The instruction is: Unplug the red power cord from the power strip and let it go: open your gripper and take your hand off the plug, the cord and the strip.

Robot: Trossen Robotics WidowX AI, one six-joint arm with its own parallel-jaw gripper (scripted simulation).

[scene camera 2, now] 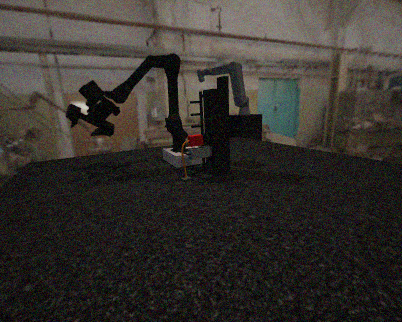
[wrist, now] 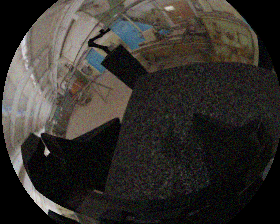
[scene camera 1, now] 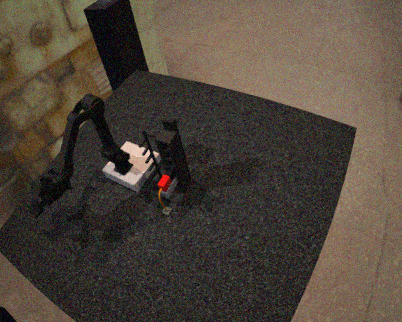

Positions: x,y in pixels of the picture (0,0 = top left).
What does the gripper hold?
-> Nothing.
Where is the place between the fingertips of the gripper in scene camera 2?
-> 81,130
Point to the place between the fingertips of the gripper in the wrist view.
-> At 158,119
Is the gripper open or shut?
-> Open.
